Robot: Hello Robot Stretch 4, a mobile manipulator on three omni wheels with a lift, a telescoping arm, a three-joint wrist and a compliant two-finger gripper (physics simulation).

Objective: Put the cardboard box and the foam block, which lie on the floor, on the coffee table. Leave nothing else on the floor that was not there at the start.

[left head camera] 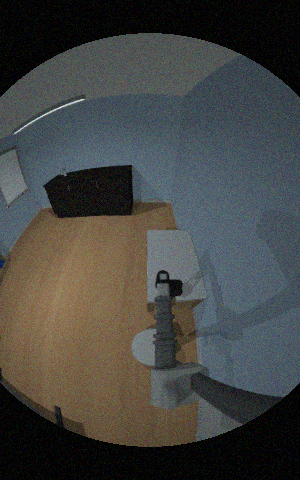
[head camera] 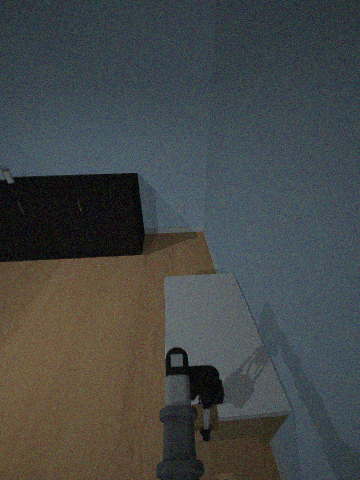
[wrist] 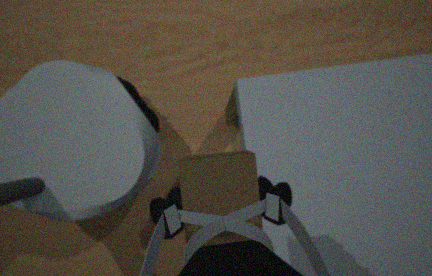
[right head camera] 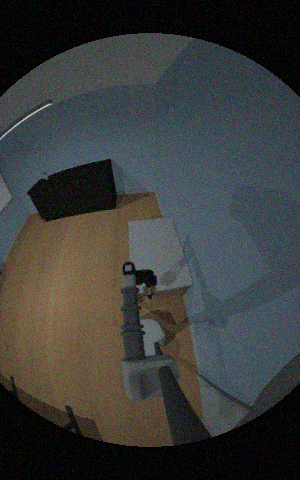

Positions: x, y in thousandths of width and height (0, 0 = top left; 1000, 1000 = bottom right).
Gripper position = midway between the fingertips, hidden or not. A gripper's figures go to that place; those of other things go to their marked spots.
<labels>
My gripper (wrist: 510, 716) is 0.26 m from the lens. A brown cardboard box (wrist: 506, 668): 0.21 m from the lens.
</labels>
